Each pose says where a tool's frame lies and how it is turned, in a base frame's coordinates. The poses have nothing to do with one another.
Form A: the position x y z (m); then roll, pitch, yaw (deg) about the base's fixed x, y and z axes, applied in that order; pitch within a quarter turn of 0, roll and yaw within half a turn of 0.
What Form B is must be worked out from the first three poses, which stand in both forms.
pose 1, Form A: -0.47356 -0.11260 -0.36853 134.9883 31.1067 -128.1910
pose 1, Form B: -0.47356 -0.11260 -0.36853 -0.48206 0.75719 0.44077 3.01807
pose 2, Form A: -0.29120 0.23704 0.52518 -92.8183 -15.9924 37.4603
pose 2, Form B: -0.29120 0.23704 0.52518 -0.88328 -0.43745 0.16868 1.64881
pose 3, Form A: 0.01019 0.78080 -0.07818 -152.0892 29.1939 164.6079
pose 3, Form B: 0.01019 0.78080 -0.07818 0.19029 0.94383 -0.27012 2.71615
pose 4, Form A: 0.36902 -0.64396 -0.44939 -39.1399 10.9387 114.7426
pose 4, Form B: 0.36902 -0.64396 -0.44939 -0.29094 -0.26471 0.91939 2.14292
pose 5, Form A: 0.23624 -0.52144 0.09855 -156.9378 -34.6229 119.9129
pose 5, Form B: 0.23624 -0.52144 0.09855 -0.44462 -0.89548 0.02051 2.43086
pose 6, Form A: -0.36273 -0.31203 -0.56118 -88.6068 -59.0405 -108.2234
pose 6, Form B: -0.36273 -0.31203 -0.56118 -0.64437 0.28676 -0.70891 2.96890
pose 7, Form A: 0.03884 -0.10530 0.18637 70.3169 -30.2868 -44.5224
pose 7, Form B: 0.03884 -0.10530 0.18637 0.70315 -0.66215 -0.25911 1.32863
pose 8, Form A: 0.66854 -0.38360 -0.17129 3.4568 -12.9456 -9.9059
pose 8, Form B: 0.66854 -0.38360 -0.17129 0.14101 -0.80452 -0.57695 0.28648
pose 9, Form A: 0.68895 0.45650 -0.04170 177.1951 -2.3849 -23.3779
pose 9, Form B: 0.68895 0.45650 -0.04170 0.97904 -0.20307 0.01542 3.08523
